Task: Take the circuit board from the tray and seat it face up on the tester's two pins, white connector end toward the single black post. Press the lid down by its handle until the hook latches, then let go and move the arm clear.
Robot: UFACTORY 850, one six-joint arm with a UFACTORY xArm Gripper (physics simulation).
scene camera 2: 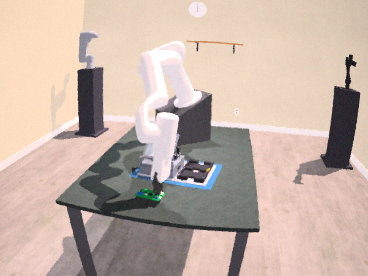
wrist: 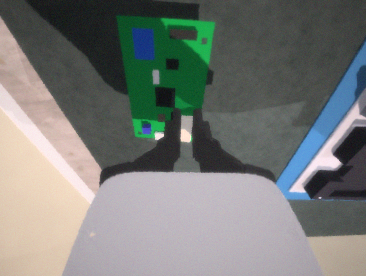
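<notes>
The green circuit board (scene camera 2: 148, 195) (wrist: 144, 90) is in front of the blue mat, over the dark table, with its component side showing in the wrist view. My gripper (scene camera 2: 158, 191) (wrist: 186, 120) is shut on the board at its near end in the wrist view, with a pale connector between the fingertips. The grey tester (scene camera 2: 147, 168) stands on the left part of the mat, partly hidden behind the arm. The dark tray (scene camera 2: 195, 173) (wrist: 350, 172) lies to its right. The tester's pins, black post and hook cannot be made out.
The blue-edged mat (scene camera 2: 215, 179) (wrist: 320, 131) lies under the tester and tray. The dark green table (scene camera 2: 235, 200) (wrist: 255, 65) has its front edge close to the board. The arm's black pedestal (scene camera 2: 199, 125) stands at the back of the table.
</notes>
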